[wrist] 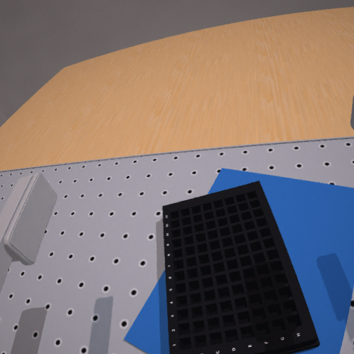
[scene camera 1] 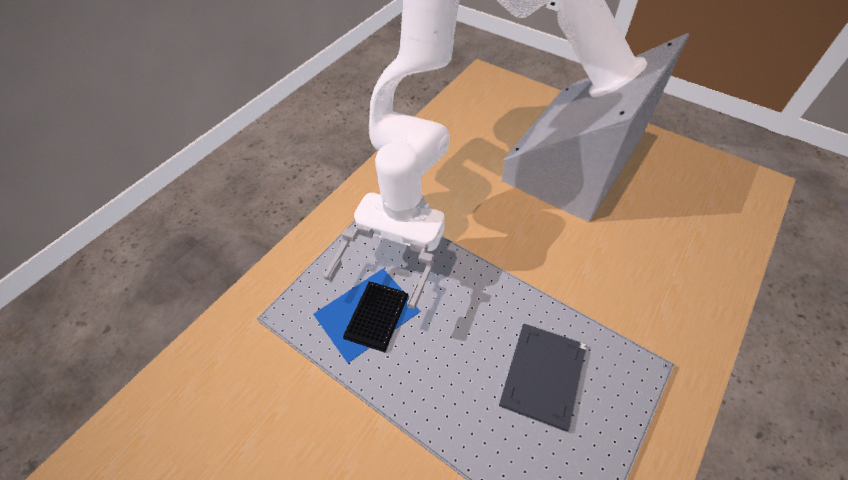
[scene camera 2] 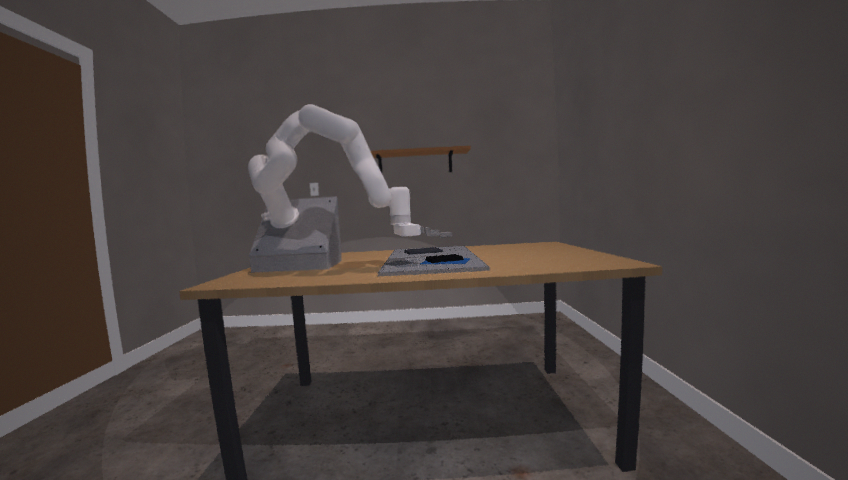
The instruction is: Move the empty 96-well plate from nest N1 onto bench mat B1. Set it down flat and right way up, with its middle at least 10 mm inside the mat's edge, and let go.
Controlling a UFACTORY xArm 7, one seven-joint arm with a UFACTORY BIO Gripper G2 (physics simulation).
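Places are measured from the arm's base along level axes (x ahead, y left, z up), in millimetres.
Pixels of known places: end effector, tool point: (scene camera 1: pixel 373 282) (scene camera 2: pixel 439 233); arm's base, origin of the base link: (scene camera 1: pixel 617 79) (scene camera 2: pixel 284 217).
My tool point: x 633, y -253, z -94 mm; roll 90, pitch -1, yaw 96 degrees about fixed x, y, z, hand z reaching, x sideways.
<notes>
For each thing: its top centre in the pictures, then the offset to it from my tool point. Level surfaces: height alone.
- black 96-well plate, middle of its top: (scene camera 1: pixel 376 313) (scene camera 2: pixel 444 256) dx +15, dy +3, dz -91 mm
- blue bench mat, its level: dz -105 mm
- dark grey nest, middle of its top: (scene camera 1: pixel 544 372) (scene camera 2: pixel 423 249) dx -19, dy +331, dz -92 mm
- grey perforated board, its level: dz -107 mm
- wooden table, its level: dz -120 mm
The black 96-well plate (scene camera 1: pixel 376 316) (scene camera 2: pixel 444 258) (wrist: pixel 232 270) lies flat and right way up on the blue bench mat (scene camera 1: pixel 333 318) (scene camera 2: pixel 466 261) (wrist: pixel 320 220), turned relative to it. Its middle is over the mat, and parts of two corners reach past the mat's edges. Its wells look empty. My gripper (scene camera 1: pixel 370 291) (scene camera 2: pixel 450 234) is open, with its fingers wide apart, and hangs above the plate without touching it. In the wrist view one finger shows at the left and a sliver of the other at the right edge. The dark grey nest (scene camera 1: pixel 544 377) (scene camera 2: pixel 423 250) holds no plate.
The mat and the nest are on a grey perforated board (scene camera 1: pixel 440 380) (scene camera 2: pixel 389 268) (wrist: pixel 115 215) on the wooden table (scene camera 1: pixel 238 368) (scene camera 2: pixel 523 261) (wrist: pixel 175 100). The grey wedge-shaped arm base (scene camera 1: pixel 559 154) (scene camera 2: pixel 297 246) stands at the back of the table.
</notes>
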